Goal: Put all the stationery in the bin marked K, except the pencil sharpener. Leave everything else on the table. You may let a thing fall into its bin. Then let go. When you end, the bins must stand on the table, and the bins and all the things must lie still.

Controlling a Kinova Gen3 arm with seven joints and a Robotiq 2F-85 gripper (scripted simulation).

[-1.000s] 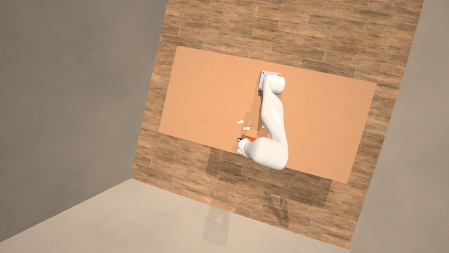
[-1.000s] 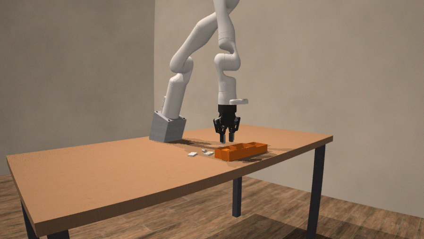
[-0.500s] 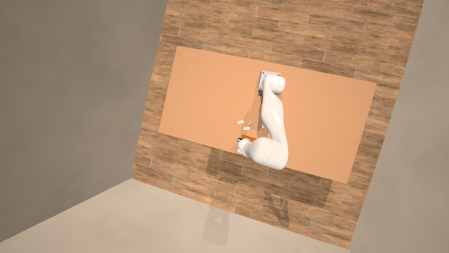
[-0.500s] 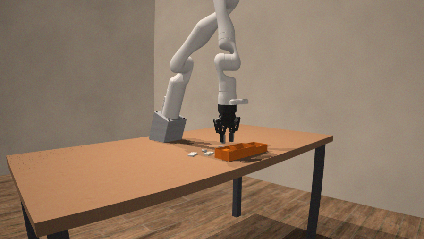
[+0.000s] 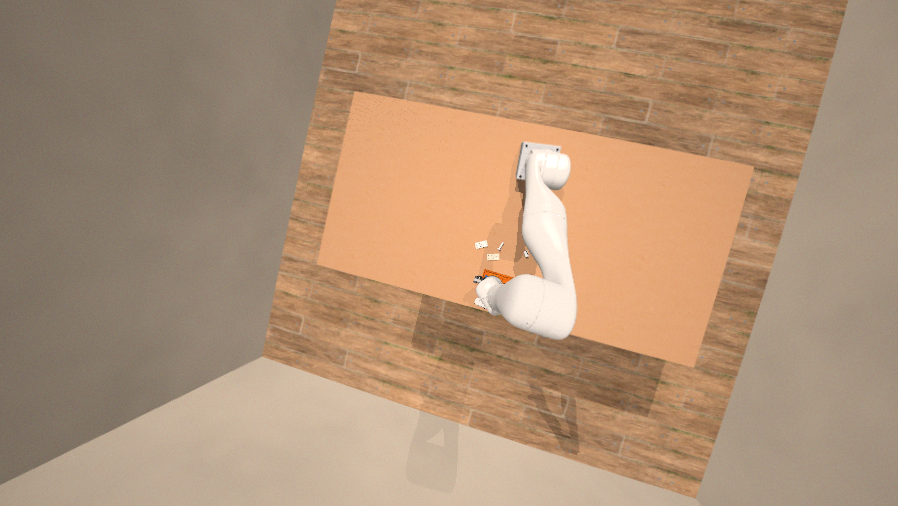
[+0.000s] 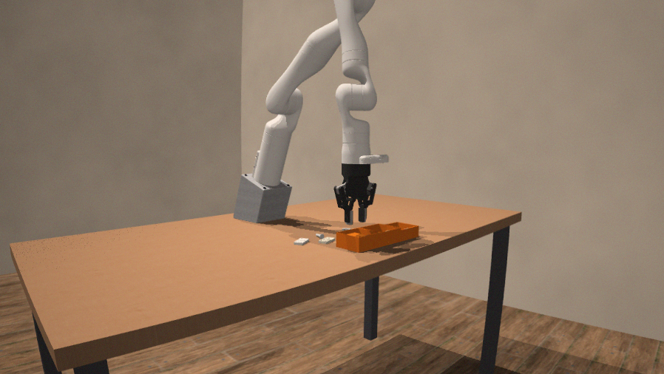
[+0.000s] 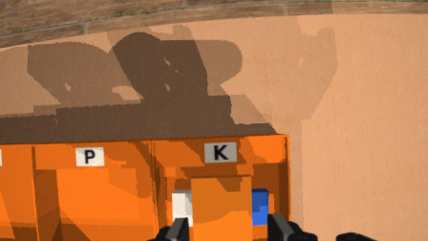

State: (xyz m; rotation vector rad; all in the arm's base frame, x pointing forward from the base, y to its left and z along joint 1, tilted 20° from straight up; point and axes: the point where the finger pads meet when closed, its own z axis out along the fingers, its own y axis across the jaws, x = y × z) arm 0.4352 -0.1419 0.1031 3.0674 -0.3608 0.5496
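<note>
My gripper is now 5 cm above the orange flat pad. The rest, counted from my hand: tray: 3 cm ahead, 8 cm to the left, 6 cm below; then blue eraser: 1 cm to the left, 7 cm below; then small bolt: 13 cm behind, 3 cm to the left, 7 cm below.
</note>
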